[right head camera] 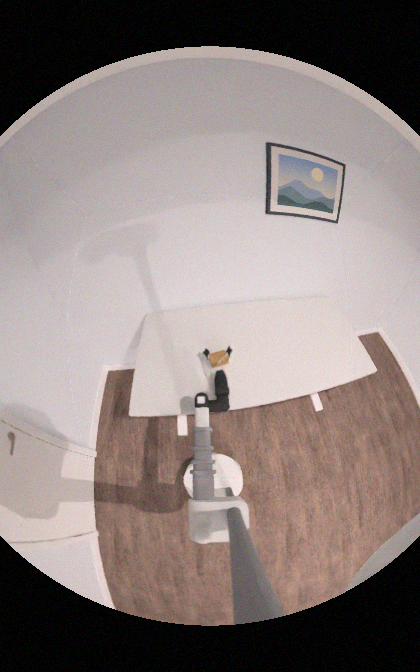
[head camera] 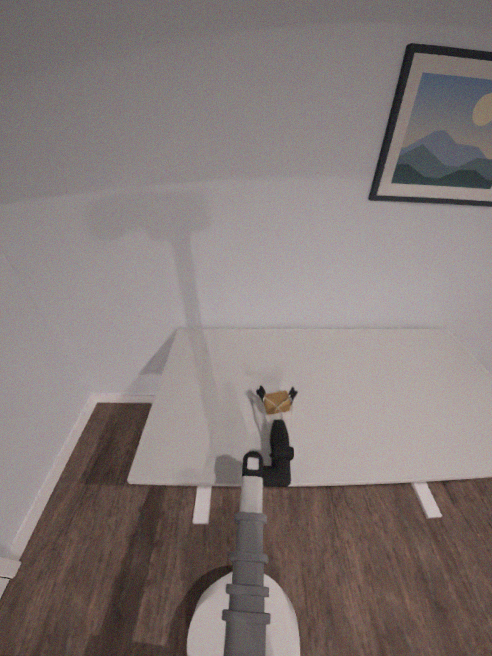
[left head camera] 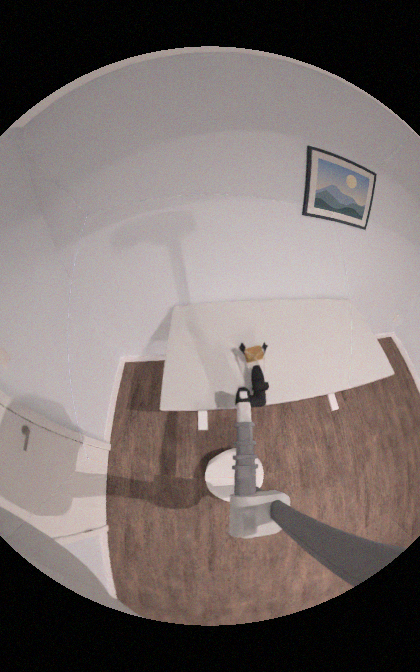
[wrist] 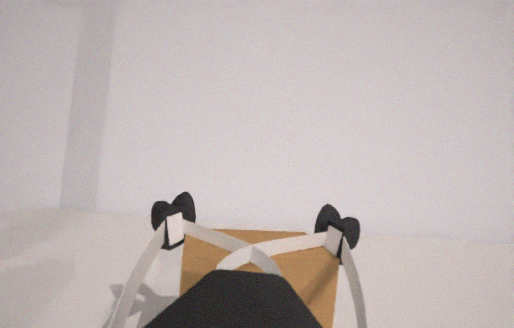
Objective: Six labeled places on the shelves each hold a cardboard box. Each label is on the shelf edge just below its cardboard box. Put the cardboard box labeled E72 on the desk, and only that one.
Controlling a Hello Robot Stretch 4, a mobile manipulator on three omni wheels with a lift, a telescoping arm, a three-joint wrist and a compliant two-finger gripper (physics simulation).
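The cardboard box (head camera: 276, 397) (left head camera: 254, 354) (right head camera: 218, 358) (wrist: 200, 265) is brown and sits between the two fingertips of my gripper (head camera: 276, 393) (left head camera: 254, 346) (right head camera: 218, 352) (wrist: 255, 216). The gripper is shut on it, with a pad at each side. The box is low over the left-middle part of the white desk (head camera: 370, 423) (left head camera: 320, 350) (right head camera: 300, 345) (wrist: 425, 285). Its underside is hidden, so I cannot tell whether it touches the top. The dark gripper body covers its lower part in the wrist view. The shelves and the E72 label do not show.
A pale wall stands behind the desk, with a framed mountain picture (head camera: 443, 124) (left head camera: 340, 187) (right head camera: 306, 182) at upper right. My telescoping arm (head camera: 248, 561) (left head camera: 245, 460) (right head camera: 203, 460) reaches over the desk's front edge. A white cabinet-like piece (left head camera: 40, 465) (right head camera: 35, 475) stands at left. The floor is brown wood.
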